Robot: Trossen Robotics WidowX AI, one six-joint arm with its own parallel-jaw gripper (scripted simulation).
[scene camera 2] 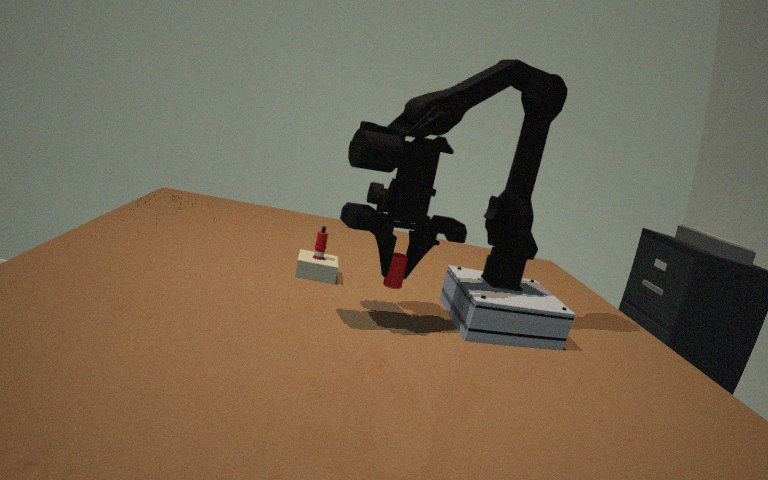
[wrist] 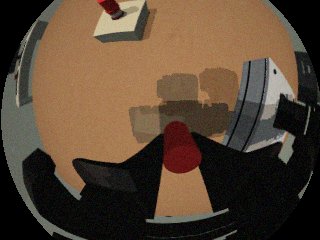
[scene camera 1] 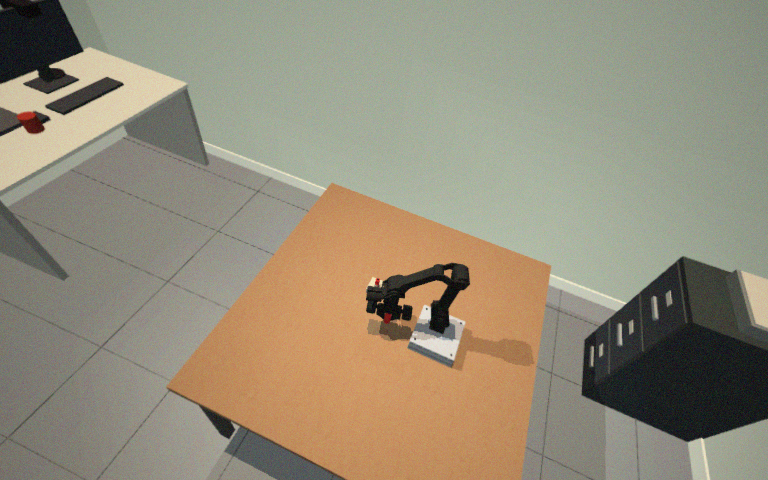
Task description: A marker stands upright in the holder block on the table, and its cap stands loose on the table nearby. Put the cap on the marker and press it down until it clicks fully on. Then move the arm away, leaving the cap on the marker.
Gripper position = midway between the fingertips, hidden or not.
The gripper (scene camera 2: 393,277) carries a red cap (wrist: 180,155).
The gripper also shows in the wrist view (wrist: 177,136).
